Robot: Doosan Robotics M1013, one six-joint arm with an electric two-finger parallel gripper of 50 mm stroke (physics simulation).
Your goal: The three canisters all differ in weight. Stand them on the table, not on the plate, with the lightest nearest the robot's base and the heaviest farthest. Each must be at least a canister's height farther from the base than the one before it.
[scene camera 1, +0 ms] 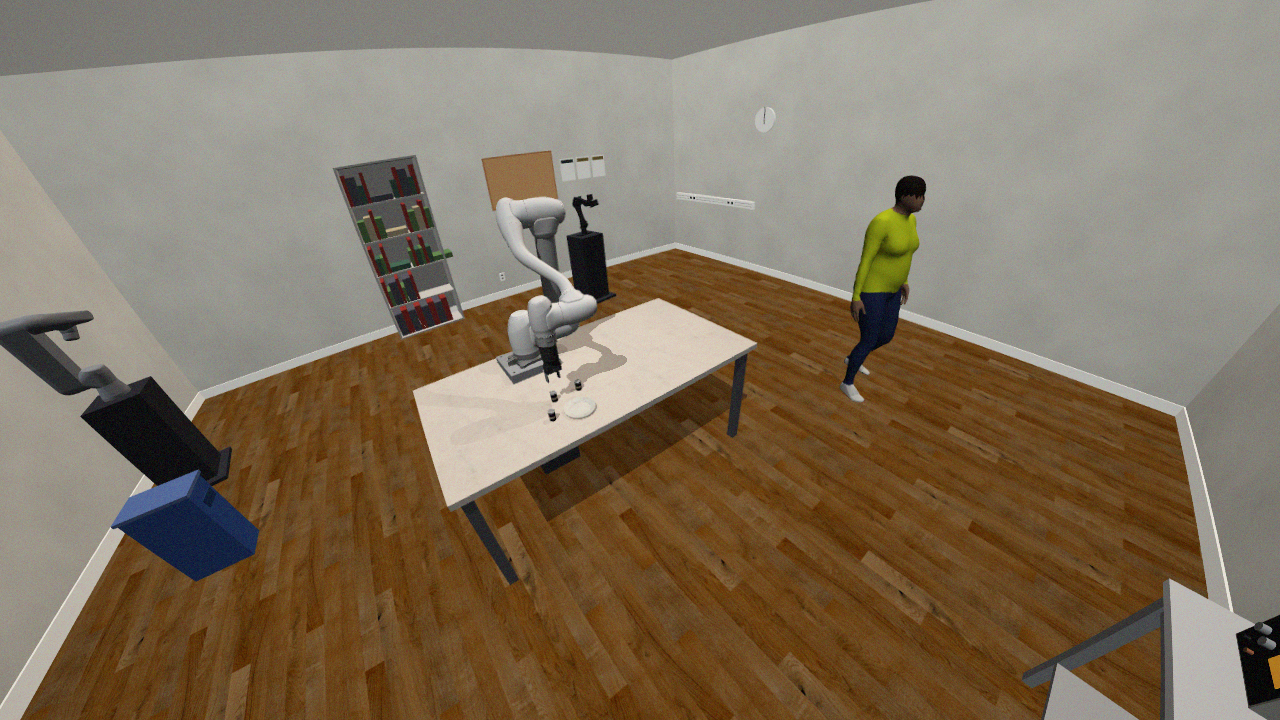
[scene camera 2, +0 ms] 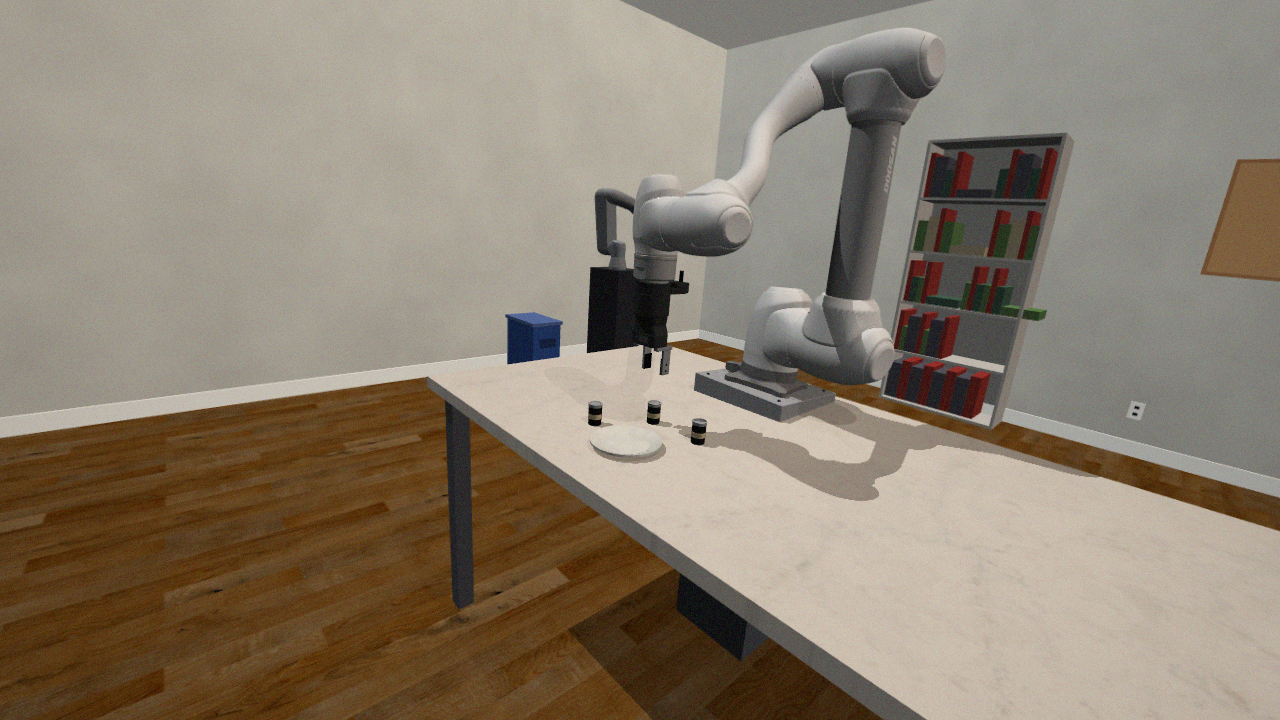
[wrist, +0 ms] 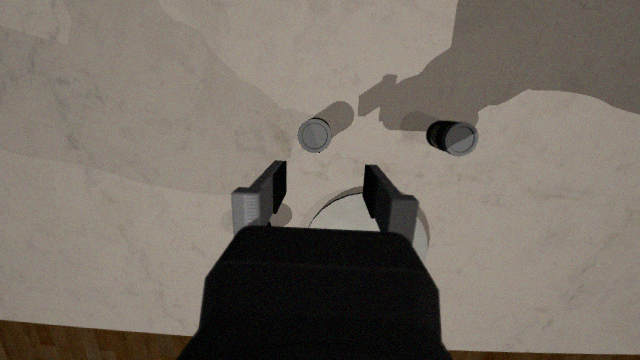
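Where they show: gripper, between the fingertips: point(scene camera 1: 553, 379) point(scene camera 2: 655, 371) point(wrist: 325, 178); arm's base, origin of its link: point(scene camera 1: 528, 357) point(scene camera 2: 766, 383).
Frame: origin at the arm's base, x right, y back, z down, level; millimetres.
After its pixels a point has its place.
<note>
Three small black canisters with grey lids and a pale band stand upright on the table, apart from each other. One canister point(scene camera 1: 578, 385) @[x -34, y -427, z 7 mm] point(scene camera 2: 698, 431) @[x -49, y -427, z 9 mm] point(wrist: 459, 139) @[x -40, y -413, z -9 mm] is on the right in scene camera 1. Another canister point(scene camera 1: 553, 395) @[x 103, y -410, z -2 mm] point(scene camera 2: 654, 411) @[x 85, y -408, z 7 mm] point(wrist: 314, 135) @[x 95, y -396, z -9 mm] is in the middle. The third canister point(scene camera 1: 552, 414) @[x 183, y -519, z 1 mm] point(scene camera 2: 595, 412) @[x 169, y -516, z 7 mm] is farther from the base, almost wholly hidden by the gripper in the wrist view. The white plate point(scene camera 1: 580, 408) @[x 50, y -545, z 36 mm] point(scene camera 2: 626, 441) @[x 59, y -534, z 36 mm] point(wrist: 345, 212) @[x 71, y -495, z 34 mm] lies beside them, bare. My gripper point(scene camera 1: 554, 379) @[x 87, y -416, z -91 mm] point(scene camera 2: 655, 369) @[x 87, y -416, z -91 mm] point(wrist: 325, 178) @[x 87, y -416, z -91 mm] is open and empty, pointing down above the canisters' height, near the middle one.
The robot's base point(scene camera 1: 514, 368) @[x 116, y -49, z -8 mm] point(scene camera 2: 738, 395) @[x 14, y -134, z 10 mm] is mounted at the far long edge of the table point(scene camera 1: 662, 340) @[x -673, y -415, z 41 mm] point(scene camera 2: 895, 555) @[x -472, y -537, z 41 mm] point(wrist: 100, 250) @[x 405, y -522, z 41 mm]. A person point(scene camera 1: 886, 259) is on the floor well right of the table. The arm's shadow falls across the tabletop.
</note>
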